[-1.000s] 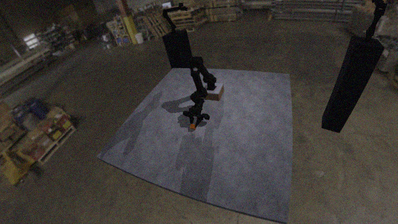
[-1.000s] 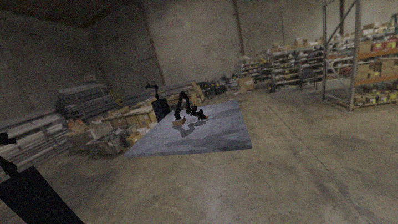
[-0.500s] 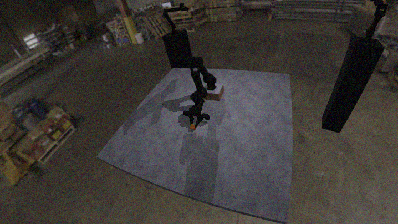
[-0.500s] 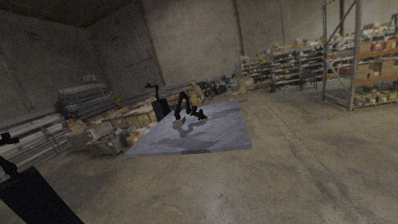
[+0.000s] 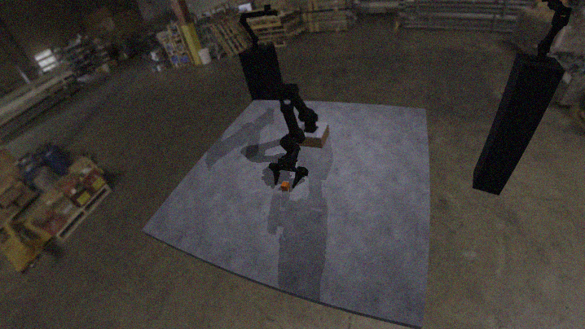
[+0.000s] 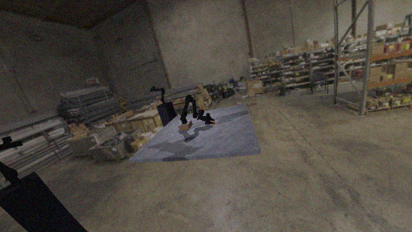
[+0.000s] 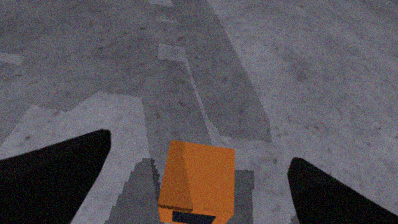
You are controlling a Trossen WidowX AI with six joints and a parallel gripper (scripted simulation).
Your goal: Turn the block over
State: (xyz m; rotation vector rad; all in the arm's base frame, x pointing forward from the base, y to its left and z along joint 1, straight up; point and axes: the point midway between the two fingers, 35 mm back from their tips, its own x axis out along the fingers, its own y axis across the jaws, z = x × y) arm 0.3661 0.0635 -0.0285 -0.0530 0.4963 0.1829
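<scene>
Now: the orange block 20 mm behind my gripper tip and 10 mm below it.
</scene>
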